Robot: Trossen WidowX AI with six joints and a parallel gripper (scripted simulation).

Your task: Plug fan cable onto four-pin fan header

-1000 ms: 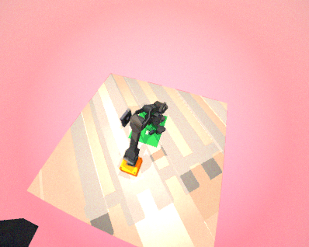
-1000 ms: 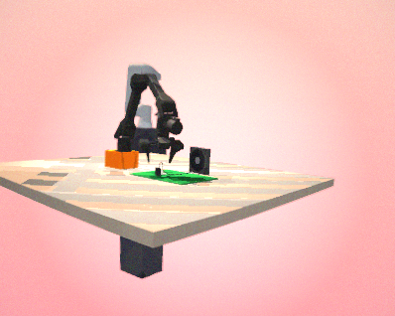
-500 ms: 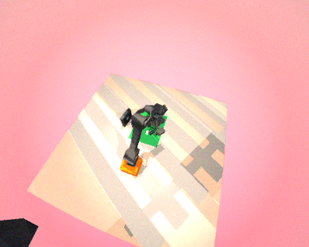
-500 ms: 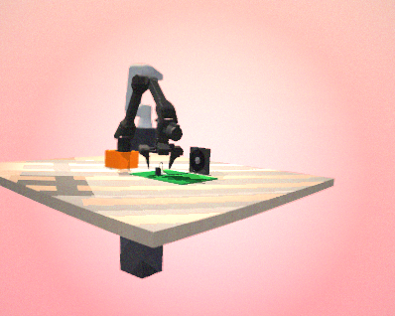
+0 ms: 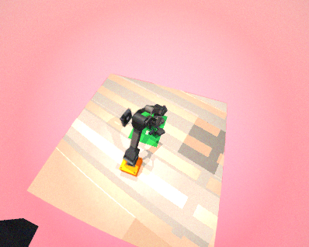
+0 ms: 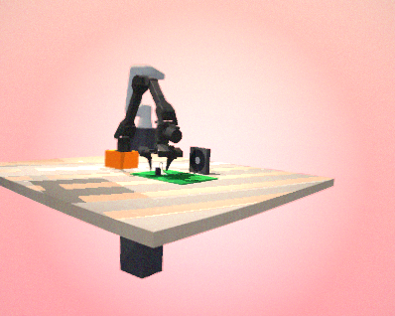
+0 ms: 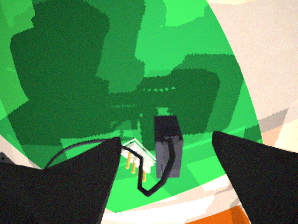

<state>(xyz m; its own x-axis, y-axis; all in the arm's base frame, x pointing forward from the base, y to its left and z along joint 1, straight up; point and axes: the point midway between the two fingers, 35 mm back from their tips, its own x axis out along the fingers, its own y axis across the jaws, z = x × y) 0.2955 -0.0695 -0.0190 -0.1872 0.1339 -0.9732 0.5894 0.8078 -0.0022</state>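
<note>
Now: gripper tip 1 cm past the white fan header, 4 cm to the right of it and 2 cm above it. The rest, counted from my gripper tip: black fan 4 cm ahead, 23 cm to the left, 4 cm above; green board 5 cm ahead, 5 cm to the left, 4 cm below; dark fan plug 1 cm behind, 1 cm to the left.
</note>
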